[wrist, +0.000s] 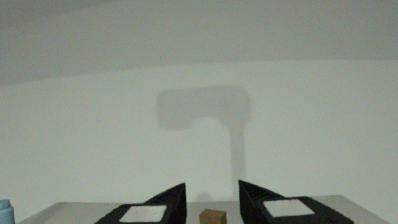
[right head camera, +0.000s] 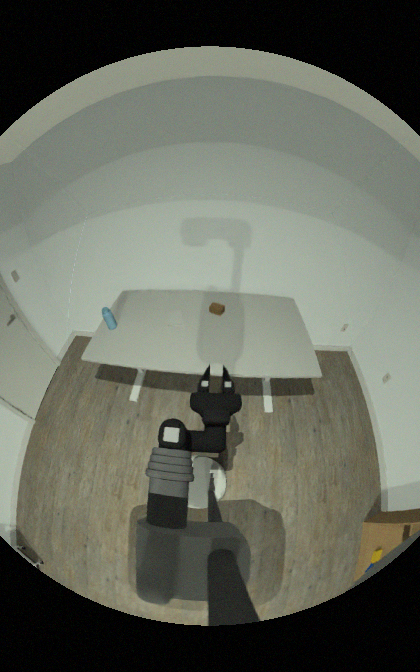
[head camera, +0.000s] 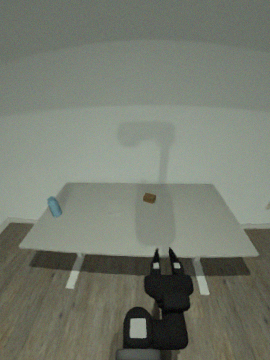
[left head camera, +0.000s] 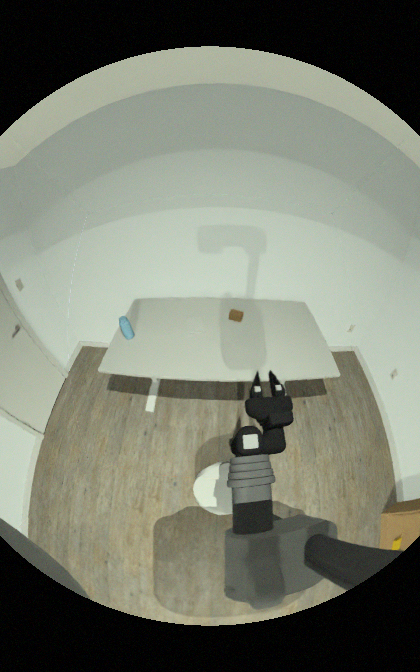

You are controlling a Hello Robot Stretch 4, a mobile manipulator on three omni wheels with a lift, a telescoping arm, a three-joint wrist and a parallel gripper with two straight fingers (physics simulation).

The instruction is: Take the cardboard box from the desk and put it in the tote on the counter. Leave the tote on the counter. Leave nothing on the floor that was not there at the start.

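Places are measured from the robot's base along level axes (x back, y up, z left), in centimetres.
Pixels of known places: gripper, fingertip midpoint: (wrist: 212, 197) (head camera: 163, 249).
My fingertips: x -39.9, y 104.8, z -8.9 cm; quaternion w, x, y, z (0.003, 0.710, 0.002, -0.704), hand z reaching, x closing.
Behind a point stands the place of what it marks.
The small brown cardboard box (head camera: 149, 198) {z -9.8, x -105.9, y 73.6 cm} (left head camera: 236, 315) (right head camera: 216, 308) (wrist: 213, 217) {z -10.2, x -105.4, y 73.9 cm} lies on the desk (head camera: 200, 235) {z -41.8, x -71.6, y 69.2 cm} (left head camera: 300, 355) (right head camera: 285, 350) near its back edge, about mid-width. My gripper (head camera: 164, 250) {z -8.9, x -39.9, y 104.8 cm} (left head camera: 264, 372) (right head camera: 216, 369) (wrist: 212, 197) {z -8.9, x -39.9, y 104.8 cm} is open and empty, at the desk's front edge, short of the box. In the wrist view the box shows low between the two fingertips, farther off. The tote and the counter do not show clearly in any view.
A blue bottle (head camera: 54, 206) {z 61.6, x -88.8, y 80.4 cm} (left head camera: 126, 327) (right head camera: 109, 318) (wrist: 6, 212) {z 60.7, x -90.2, y 82.5 cm} is at the desk's left end. A wall (head camera: 75, 145) {z 57.3, x -140.8, y 108.6 cm} stands behind the desk. A large brown box-like object (left head camera: 400, 525) (right head camera: 382, 537) with a yellow mark shows at the lower right.
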